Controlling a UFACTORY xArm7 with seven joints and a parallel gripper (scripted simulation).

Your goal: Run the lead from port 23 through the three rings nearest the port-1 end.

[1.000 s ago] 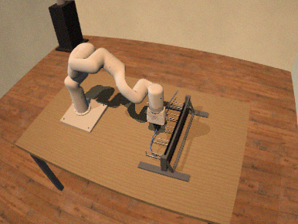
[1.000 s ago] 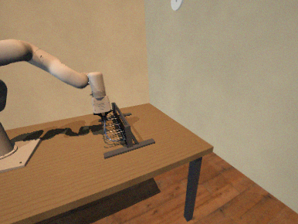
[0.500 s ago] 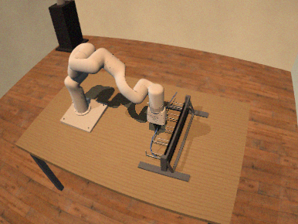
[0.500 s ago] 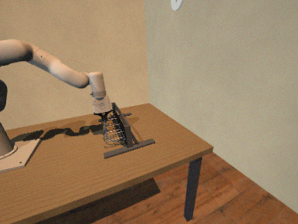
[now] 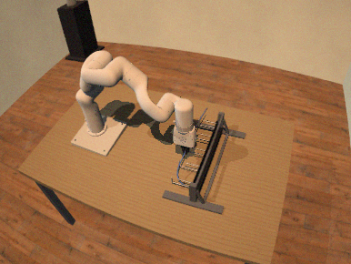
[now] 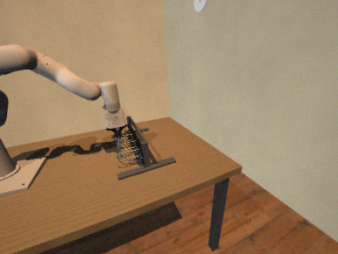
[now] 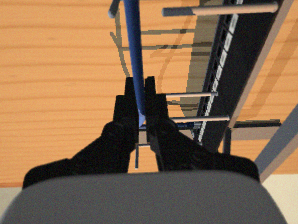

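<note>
Now: hand 10 cm short of the dark rack, 6 cm to the right of it and 6 cm above it.
</note>
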